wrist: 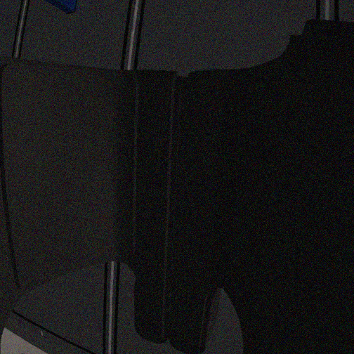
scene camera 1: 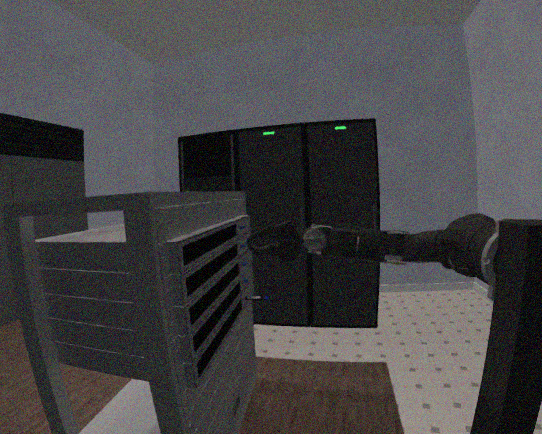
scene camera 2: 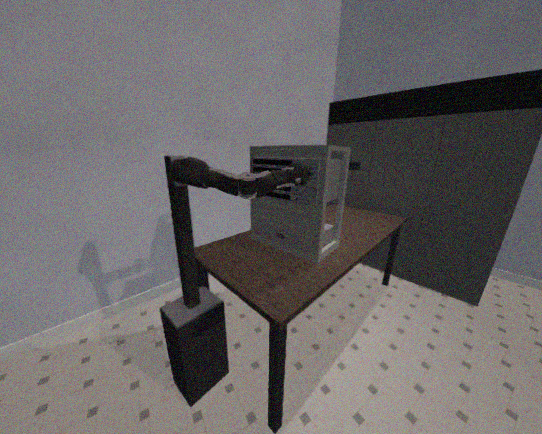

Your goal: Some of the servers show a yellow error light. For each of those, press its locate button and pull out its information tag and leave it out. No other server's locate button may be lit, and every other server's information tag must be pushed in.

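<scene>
The server rack stands on the table, with several servers stacked in its upper part. Blue tag ends show along one side of the server fronts. At the lowest server, a pale information tag sticks out with a blue end. My gripper is shut and empty, its tips close against the server fronts near the upper blue ends; contact is not clear. In the wrist view the dark fingers cover most of the fronts, and part of a blue tag end shows. Error lights and locate buttons are hidden or too small to tell.
The brown table carries the rack. Tall black cabinets with green lights stand behind it. A grey cabinet stands beyond the table. The arm's post rises beside the table on a black base.
</scene>
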